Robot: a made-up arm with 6 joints.
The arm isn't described. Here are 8 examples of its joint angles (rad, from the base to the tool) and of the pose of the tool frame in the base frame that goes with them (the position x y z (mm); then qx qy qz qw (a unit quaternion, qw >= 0)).
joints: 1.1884 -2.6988 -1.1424 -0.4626 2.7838 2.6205
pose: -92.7 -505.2 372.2 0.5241 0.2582 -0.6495 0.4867
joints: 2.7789 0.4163 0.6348 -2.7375 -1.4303 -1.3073
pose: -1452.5 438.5 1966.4 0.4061 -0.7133 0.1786 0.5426
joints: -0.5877 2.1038 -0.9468 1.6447 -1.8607 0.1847
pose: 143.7 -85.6 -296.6 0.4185 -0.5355 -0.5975 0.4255
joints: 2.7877 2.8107 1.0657 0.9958 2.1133 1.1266
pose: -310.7 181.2 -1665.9 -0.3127 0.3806 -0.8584 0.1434
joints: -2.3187 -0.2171 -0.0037 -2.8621 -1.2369 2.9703
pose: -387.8 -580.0 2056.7 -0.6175 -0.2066 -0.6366 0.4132
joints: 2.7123 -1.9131 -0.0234 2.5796 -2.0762 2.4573
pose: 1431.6 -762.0 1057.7 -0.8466 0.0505 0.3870 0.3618
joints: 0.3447 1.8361 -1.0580 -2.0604 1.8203 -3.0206
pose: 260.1 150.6 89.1 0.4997 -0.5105 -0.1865 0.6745
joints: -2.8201 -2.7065 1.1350 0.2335 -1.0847 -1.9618
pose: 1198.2 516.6 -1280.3 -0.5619 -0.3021 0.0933 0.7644
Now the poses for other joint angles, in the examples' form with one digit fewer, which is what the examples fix.
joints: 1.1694 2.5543 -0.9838 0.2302 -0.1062 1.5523
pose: 29 -217 -165 0.181 -0.608 -0.539 0.554
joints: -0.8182 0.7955 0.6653 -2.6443 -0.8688 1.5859
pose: 1388 -1335 1328 0.375 -0.344 -0.014 0.861
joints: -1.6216 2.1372 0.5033 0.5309 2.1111 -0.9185
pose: -155 -1109 -1123 0.267 -0.416 -0.360 0.791
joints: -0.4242 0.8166 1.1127 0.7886 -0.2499 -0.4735
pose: 1690 -852 1857 -0.149 -0.014 -0.301 0.942
